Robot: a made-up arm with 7 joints.
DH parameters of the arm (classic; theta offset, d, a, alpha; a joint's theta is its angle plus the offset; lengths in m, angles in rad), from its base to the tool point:
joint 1: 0 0.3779 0 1.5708
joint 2: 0 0.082 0 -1.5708
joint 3: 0 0.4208 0.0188 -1.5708
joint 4: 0 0.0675 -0.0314 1.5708
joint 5: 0 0.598 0 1.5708
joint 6: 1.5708 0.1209 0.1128 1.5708
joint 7: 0 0.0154 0 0
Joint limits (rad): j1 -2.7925..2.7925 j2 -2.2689..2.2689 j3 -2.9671..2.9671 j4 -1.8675..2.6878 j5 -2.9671..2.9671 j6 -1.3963..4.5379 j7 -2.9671..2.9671
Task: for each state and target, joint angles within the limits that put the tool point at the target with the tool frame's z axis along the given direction. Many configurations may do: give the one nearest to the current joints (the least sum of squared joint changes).
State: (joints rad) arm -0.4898 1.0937 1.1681 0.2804 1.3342 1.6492 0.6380
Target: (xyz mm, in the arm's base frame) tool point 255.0 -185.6 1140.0 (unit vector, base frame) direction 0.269 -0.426 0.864
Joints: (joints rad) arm -0.9575 0.2643 0.5351 1.1658 0.7537 2.1672 0.6380
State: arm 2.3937 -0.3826 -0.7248 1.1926 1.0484 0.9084 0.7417
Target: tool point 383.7 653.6 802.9 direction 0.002 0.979 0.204
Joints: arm 2.1138 0.0034 -1.0015 1.4139 1.7116 1.1192 0.7417
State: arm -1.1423 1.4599 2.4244 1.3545 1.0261 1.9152 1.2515
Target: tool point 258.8 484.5 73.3 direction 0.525 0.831 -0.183
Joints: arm -1.2151 1.7531 2.1564 1.6742 0.4961 2.4683 1.2515
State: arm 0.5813 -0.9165 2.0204 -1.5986 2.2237 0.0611 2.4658
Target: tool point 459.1 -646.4 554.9 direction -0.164 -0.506 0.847
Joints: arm 0.3191 -1.1132 1.4879 -1.8665 1.3048 0.4704 2.4658
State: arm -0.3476 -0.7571 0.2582 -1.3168 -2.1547 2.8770 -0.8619
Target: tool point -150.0 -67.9 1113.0 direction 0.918 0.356 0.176
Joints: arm -0.7145 -0.6146 0.4282 -1.0241 -2.3483 3.4560 -0.8619
